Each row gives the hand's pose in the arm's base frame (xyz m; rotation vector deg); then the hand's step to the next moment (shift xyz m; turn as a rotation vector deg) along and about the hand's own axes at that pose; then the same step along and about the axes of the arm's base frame.
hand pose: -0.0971 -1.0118 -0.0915 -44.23 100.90 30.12
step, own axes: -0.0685 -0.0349 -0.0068 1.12 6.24 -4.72
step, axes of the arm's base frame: 0.0343 -0.0122 0.0680 -7.86 0.82 0.26
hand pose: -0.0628 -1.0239 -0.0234 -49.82 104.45 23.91
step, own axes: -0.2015 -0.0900 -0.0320 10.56 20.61 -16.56
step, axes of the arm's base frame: 0.0869 -0.0067 0.2053 -28.03 -0.45 -4.97
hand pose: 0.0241 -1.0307 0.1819 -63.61 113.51 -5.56
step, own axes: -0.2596 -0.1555 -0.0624 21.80 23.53 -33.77
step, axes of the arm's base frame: 0.1260 0.0769 0.2714 -44.87 -12.29 -2.26
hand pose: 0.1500 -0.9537 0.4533 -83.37 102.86 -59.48
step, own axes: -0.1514 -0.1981 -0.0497 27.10 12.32 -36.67
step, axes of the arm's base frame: 0.0923 0.1391 0.1918 -42.77 -17.92 8.96
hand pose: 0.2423 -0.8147 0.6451 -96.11 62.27 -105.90
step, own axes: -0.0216 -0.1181 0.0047 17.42 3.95 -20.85
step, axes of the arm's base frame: 0.0315 0.0867 0.0769 -24.10 -9.83 8.73
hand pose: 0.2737 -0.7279 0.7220 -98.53 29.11 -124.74
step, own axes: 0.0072 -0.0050 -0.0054 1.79 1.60 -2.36
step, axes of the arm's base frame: -0.0070 0.0016 0.0074 -2.65 -2.05 0.30
